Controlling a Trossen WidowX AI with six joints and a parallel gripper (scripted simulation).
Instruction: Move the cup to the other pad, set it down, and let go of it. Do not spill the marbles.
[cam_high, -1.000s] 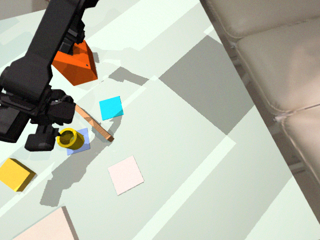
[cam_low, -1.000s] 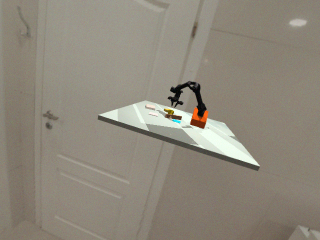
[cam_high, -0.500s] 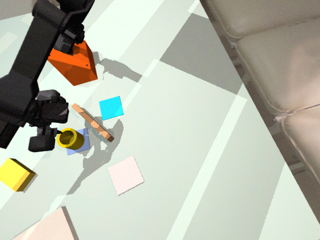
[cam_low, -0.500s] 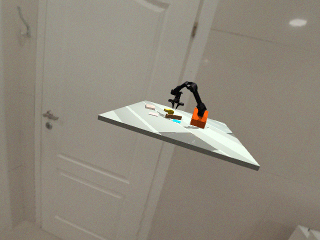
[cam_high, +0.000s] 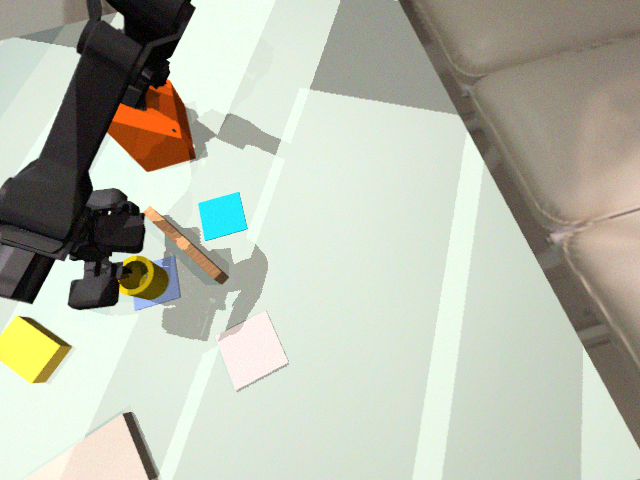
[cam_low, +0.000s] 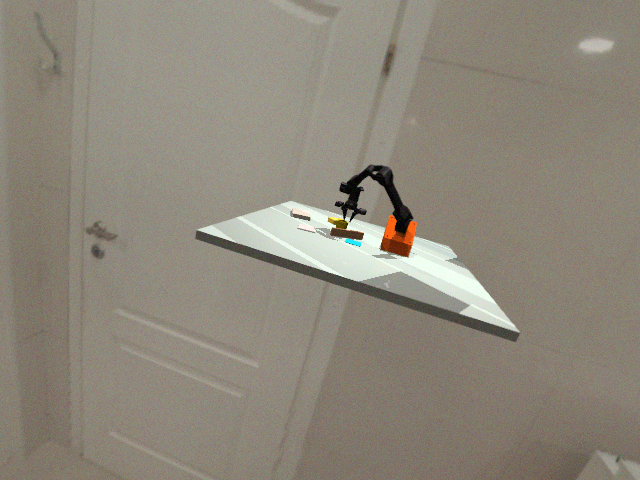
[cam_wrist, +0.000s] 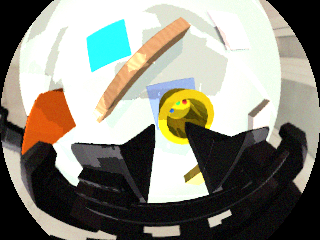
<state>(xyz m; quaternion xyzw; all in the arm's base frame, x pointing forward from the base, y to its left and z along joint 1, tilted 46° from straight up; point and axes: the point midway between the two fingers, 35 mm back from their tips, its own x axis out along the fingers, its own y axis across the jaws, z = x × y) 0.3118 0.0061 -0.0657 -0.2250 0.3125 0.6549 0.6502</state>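
Right now the yellow cup is 40 mm below my gripper tip and 20 mm ahead of it. Round my gripper tip: wooden bar: 80 mm to the left, 60 mm below, 30 mm behind; then cyan pad: 150 mm to the left, 90 mm behind, 80 mm below; then pale blue pad: 80 mm below, 20 mm ahead.
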